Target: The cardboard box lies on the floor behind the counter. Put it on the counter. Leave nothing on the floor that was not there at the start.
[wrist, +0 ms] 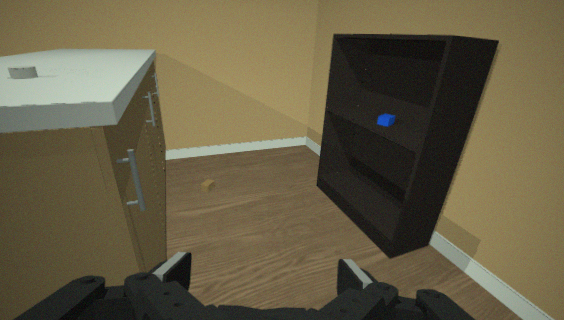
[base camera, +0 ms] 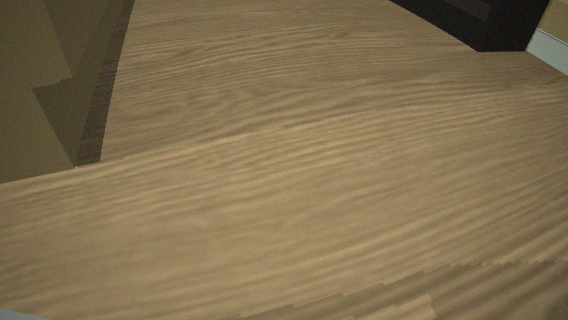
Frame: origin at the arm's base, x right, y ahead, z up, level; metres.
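Seen in the pictures: gripper, fingertip midpoint: (wrist: pixel 264 272).
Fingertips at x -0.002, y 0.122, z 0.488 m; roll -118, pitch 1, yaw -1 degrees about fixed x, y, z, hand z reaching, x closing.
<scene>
A point is followed by its place in that frame.
A small tan cardboard box (wrist: pixel 208 185) {x -0.442, y 1.634, z -0.351 m} lies on the floor (wrist: pixel 250 200) {x -0.136, y 1.528, z -0.396 m} beyond the gripper in the wrist view, to the right of the counter and near the back wall. The counter (wrist: pixel 65 90) {x -0.386, y 0.501, z 0.514 m} (base camera: pixel 25 125) {x -0.364, y 0.388, z -0.299 m} has a white top and a tan body with metal handles; it stands at the left in both views. My gripper (wrist: pixel 264 272) {x -0.002, y 0.122, z 0.488 m} is open and empty, its two fingers wide apart at the bottom of the wrist view, far from the box. The box does not show in the base camera view.
A short grey cylinder (wrist: pixel 23 72) {x -0.573, y 0.626, z 0.527 m} stands on the counter top. A dark bookshelf (wrist: pixel 457 125) {x 0.803, y 1.078, z 0.315 m} (base camera: pixel 510 30) {x 0.749, y 1.058, z -0.316 m} stands at the right against the wall, with a blue block (wrist: pixel 386 120) {x 0.604, y 1.353, z 0.248 m} on its middle shelf. A passage of floor runs between counter and bookshelf.
</scene>
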